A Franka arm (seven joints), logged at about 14 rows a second.
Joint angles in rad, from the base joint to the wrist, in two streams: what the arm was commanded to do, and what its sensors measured. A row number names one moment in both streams.
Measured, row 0:
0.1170 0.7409 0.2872 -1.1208 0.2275 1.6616 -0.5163
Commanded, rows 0 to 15:
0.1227 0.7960 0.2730 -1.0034 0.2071 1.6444 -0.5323
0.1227 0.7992 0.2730 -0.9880 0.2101 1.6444 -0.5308
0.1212 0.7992 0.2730 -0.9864 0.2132 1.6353 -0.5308
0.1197 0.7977 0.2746 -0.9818 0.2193 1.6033 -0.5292
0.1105 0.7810 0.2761 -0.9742 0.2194 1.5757 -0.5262
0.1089 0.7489 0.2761 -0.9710 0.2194 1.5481 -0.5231
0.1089 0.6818 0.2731 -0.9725 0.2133 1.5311 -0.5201
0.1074 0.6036 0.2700 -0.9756 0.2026 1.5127 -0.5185
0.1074 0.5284 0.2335 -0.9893 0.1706 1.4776 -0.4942
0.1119 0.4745 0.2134 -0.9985 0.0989 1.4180 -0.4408
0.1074 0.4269 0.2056 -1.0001 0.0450 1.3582 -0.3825
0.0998 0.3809 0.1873 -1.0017 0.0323 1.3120 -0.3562
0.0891 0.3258 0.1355 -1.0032 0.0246 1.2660 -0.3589
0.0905 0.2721 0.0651 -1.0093 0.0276 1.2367 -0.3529
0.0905 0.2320 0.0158 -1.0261 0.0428 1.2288 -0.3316
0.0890 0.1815 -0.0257 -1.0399 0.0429 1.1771 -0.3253
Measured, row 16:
0.0883 0.2828 0.0483 -0.9569 0.0464 1.2154 -0.3669
